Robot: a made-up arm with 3 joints.
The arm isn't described. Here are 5 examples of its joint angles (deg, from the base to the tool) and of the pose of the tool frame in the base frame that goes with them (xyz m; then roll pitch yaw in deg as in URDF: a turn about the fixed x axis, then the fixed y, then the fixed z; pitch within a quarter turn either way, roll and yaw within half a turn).
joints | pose
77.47 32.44 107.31 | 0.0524 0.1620 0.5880 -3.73 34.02 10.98
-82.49 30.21 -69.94 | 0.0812 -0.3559 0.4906 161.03 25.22 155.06
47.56 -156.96 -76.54 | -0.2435 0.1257 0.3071 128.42 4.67 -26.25
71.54 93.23 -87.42 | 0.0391 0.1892 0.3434 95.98 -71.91 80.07
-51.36 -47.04 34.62 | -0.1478 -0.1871 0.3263 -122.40 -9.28 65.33
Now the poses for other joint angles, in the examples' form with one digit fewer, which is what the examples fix.
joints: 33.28 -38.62 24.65
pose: -0.130 0.200 0.412 -8.6 -64.1 -36.7
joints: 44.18 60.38 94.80
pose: 0.059 0.092 0.426 -61.3 39.7 -49.8
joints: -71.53 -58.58 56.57
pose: -0.167 -0.248 0.407 -125.4 31.9 57.7
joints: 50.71 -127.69 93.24
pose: -0.224 0.096 0.425 -120.6 -32.4 136.4
